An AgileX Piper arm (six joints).
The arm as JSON. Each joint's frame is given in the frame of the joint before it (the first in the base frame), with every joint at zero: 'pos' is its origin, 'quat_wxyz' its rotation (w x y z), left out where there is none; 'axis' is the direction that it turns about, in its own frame. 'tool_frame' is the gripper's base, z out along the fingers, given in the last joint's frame.
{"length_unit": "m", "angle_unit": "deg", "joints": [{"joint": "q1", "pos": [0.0, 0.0, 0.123], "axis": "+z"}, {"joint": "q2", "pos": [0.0, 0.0, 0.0], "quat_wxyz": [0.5, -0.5, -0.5, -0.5], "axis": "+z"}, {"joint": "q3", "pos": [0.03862, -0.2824, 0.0], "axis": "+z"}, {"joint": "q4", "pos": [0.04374, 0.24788, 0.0], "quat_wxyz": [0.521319, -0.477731, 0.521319, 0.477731], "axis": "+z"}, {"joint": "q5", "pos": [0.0, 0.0, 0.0], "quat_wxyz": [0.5, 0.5, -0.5, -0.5], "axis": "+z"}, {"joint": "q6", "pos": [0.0, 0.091, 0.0], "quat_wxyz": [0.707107, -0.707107, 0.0, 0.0], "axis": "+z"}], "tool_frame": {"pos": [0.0, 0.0, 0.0], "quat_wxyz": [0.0, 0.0, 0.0, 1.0]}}
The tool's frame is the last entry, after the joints.
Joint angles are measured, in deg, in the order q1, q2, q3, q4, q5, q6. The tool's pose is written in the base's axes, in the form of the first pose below.
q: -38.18, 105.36, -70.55, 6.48, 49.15, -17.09
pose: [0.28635 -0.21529 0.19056 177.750 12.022 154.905]
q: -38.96, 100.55, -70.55, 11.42, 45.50, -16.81
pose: [0.28578 -0.21456 0.22288 175.150 21.060 150.328]
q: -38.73, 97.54, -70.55, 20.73, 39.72, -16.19
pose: [0.29419 -0.20956 0.24773 166.904 30.149 141.224]
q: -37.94, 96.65, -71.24, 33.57, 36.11, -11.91
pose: [0.30771 -0.20229 0.26465 150.529 31.541 123.933]
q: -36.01, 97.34, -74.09, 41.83, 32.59, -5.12
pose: [0.32723 -0.19742 0.28179 137.423 28.837 109.727]
